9 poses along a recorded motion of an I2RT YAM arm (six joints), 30 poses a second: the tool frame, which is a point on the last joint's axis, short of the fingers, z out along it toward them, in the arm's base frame.
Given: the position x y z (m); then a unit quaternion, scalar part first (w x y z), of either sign.
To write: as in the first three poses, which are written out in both.
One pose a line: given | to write
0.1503 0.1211 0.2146 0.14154 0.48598 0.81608 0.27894 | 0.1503 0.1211 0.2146 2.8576 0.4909 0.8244 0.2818
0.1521 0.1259 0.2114 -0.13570 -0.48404 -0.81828 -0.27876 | 0.1521 0.1259 0.2114 2.8694 0.4886 0.8259 0.2814
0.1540 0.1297 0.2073 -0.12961 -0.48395 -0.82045 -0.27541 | 0.1540 0.1297 0.2073 2.8816 0.4881 0.8274 0.2778
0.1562 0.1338 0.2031 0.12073 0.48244 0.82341 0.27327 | 0.1562 0.1338 0.2031 2.8995 0.4860 0.8295 0.2753
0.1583 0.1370 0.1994 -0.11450 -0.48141 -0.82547 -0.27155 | 0.1583 0.1370 0.1994 2.9121 0.4846 0.8309 0.2733
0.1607 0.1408 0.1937 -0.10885 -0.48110 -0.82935 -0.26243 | 0.1607 0.1408 0.1937 2.9235 0.4840 0.8343 0.2640
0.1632 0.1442 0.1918 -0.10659 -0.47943 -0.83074 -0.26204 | 0.1632 0.1442 0.1918 2.9280 0.4822 0.8355 0.2635
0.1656 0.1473 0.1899 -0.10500 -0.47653 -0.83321 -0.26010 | 0.1656 0.1473 0.1899 2.9312 0.4792 0.8378 0.2615
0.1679 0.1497 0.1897 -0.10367 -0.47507 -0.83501 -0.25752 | 0.1679 0.1497 0.1897 2.9339 0.4776 0.8395 0.2589
